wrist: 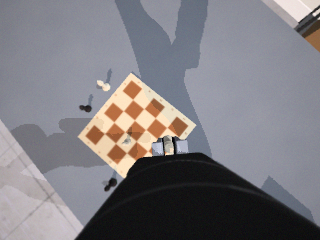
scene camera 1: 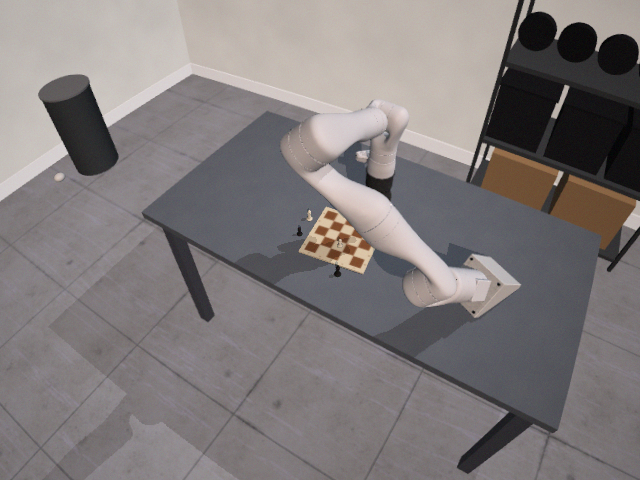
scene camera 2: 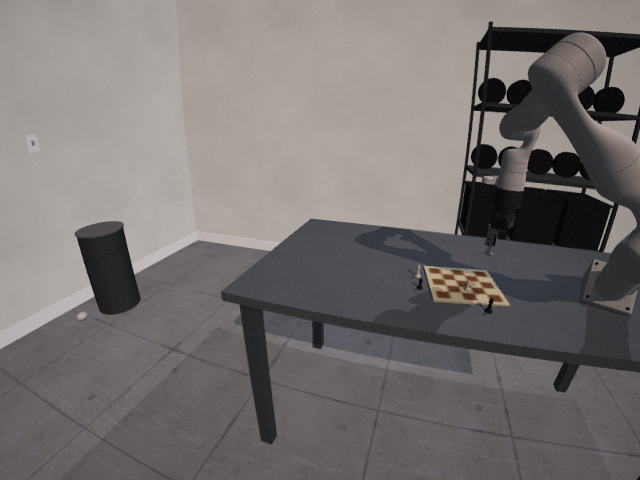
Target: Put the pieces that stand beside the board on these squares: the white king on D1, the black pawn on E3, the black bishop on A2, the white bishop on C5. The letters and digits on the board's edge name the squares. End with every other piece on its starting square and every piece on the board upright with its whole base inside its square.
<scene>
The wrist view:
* my gripper: 168, 143
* chessboard: 135, 112
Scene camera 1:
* chessboard: 321, 243
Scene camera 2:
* my gripper: 490, 245
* chessboard: 446, 285
</scene>
